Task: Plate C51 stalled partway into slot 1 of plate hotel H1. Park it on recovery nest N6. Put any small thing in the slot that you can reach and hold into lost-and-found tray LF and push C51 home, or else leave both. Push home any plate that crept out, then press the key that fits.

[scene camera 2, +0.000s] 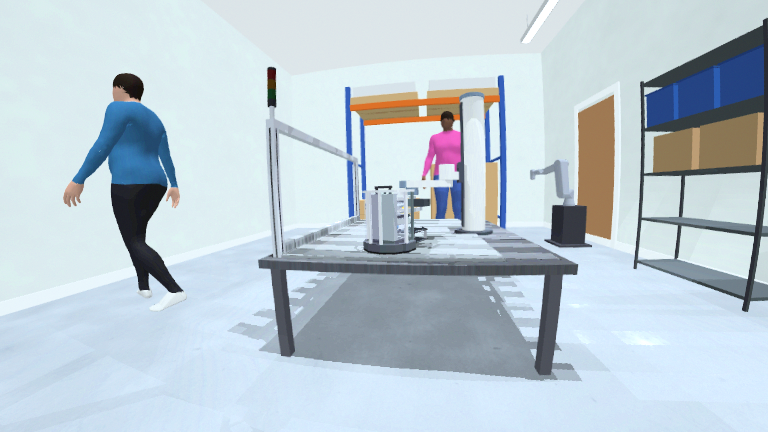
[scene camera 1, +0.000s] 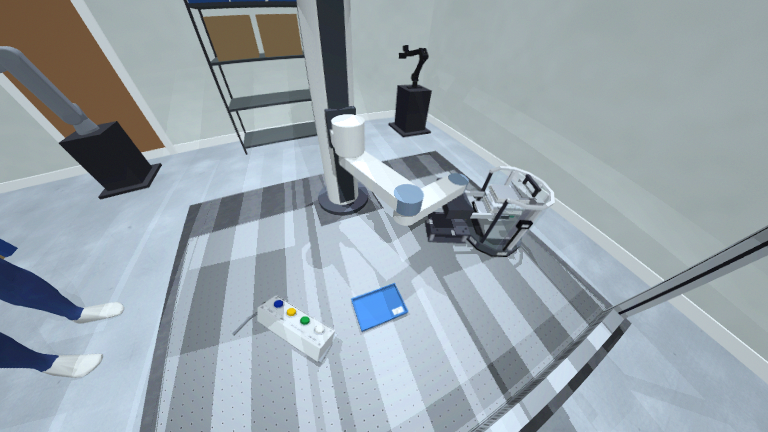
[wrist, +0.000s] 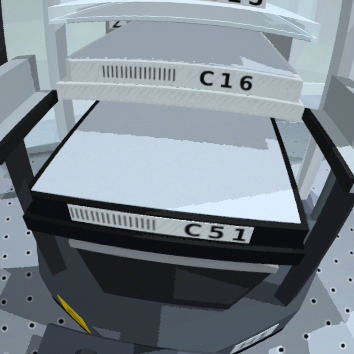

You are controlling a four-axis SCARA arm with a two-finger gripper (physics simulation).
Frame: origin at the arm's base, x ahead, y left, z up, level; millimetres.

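Seen in the pictures: gripper, fingertip midpoint: [scene camera 1: 490,204] [wrist: 179,78]; arm's base, origin of the base link: [scene camera 2: 473,232] [scene camera 1: 343,197].
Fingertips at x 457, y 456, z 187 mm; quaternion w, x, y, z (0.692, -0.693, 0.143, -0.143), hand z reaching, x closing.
Offsets run from my fingertips to a thing's top centre. "spot": to the spot under its first point.
Plate C51 {6 mm ahead, 11 mm left, 19 mm down} [wrist: 165,170], black-edged with a pale top, juts from the lowest level of plate hotel H1 {36 mm ahead, 66 mm left, 120 mm up} [scene camera 1: 549,197] [scene camera 2: 389,247], below white plate C16 {22 mm ahead, 45 mm left, 10 mm up} [wrist: 185,77]. My gripper [wrist: 179,78] is open and empty. Its fingers stand apart to the left and right of C51 in the wrist view. In scene camera 1 the gripper's dark body is at the hotel's open side, above a dark nest {60 mm back, 121 mm right, 104 mm down} [scene camera 1: 448,232] whose label I cannot read. Slot 1 behind C51 is hidden, and no small thing shows there. The blue tray {118 mm ahead, 516 mm right, 156 mm down} [scene camera 1: 378,307] lies mid-table.
A white key box {88 mm ahead, 770 mm right, 90 mm down} [scene camera 1: 294,328] with blue, yellow, green and white keys lies left of the tray. A clear plate {spot: 1 mm back, 15 mm right, 26 mm up} [wrist: 200,15] sits above C16. A fence post {527 mm ahead, 224 mm left, 393 mm up} [scene camera 2: 274,188] with a signal tower [scene camera 2: 271,85] stands at the table edge. Two people are beyond the table.
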